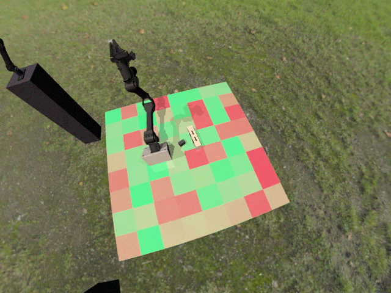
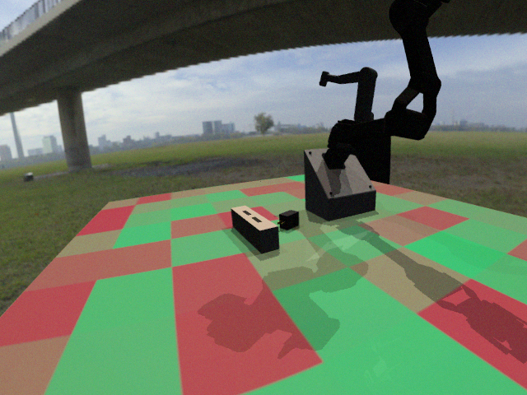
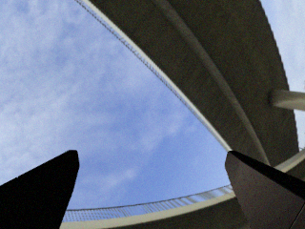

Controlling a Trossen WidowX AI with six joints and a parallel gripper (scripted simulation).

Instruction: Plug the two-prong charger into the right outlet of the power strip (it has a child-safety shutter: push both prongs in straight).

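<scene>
Now: gripper tip 270 mm short of the charger, 320 mm to the left of it and 710 mm above it.
</scene>
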